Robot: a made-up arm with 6 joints.
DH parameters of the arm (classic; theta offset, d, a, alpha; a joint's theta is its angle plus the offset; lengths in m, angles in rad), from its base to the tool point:
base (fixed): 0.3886 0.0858 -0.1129 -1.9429
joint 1: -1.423 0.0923 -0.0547 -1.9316
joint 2: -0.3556 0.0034 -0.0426 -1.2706
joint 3: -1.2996 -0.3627 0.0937 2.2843
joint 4: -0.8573 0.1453 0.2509 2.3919
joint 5: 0 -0.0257 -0.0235 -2.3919
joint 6: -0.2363 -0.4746 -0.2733 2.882
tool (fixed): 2.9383 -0.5 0 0
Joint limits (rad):
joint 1: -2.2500..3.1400
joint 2: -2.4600..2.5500
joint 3: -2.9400..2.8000
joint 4: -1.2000..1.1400
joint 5: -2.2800..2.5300
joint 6: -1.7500..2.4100
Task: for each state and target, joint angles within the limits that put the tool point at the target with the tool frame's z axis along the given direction. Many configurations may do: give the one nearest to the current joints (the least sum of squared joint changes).
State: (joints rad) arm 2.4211 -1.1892 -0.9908 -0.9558 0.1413 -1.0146
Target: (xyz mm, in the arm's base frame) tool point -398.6 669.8 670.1 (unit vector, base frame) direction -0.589 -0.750 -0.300
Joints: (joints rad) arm 3.1375 -0.5613 -1.3570 -1.2000 0.2901 -1.1910
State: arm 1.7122 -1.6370 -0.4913 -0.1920 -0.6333 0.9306
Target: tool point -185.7 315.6 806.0 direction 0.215 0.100 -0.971
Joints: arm 2.4884 -1.2627 -0.4298 -0.8383 -1.2051 1.0271
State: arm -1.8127 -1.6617 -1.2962 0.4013 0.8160 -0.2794
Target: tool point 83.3 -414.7 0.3 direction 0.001 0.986 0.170
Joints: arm -1.3168 -1.8415 -0.6661 0.4147 -0.0511 -0.0798
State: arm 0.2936 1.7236 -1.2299 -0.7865 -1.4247 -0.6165
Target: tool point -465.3 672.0 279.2 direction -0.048 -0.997 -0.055
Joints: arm 0.2964 1.3561 -1.2120 -0.9606 -1.5268 0.2269
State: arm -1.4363 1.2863 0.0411 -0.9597 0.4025 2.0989
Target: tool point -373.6 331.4 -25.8 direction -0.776 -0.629 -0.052
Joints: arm -1.0884 1.0068 -0.0509 -0.6434 1.0703 1.9971
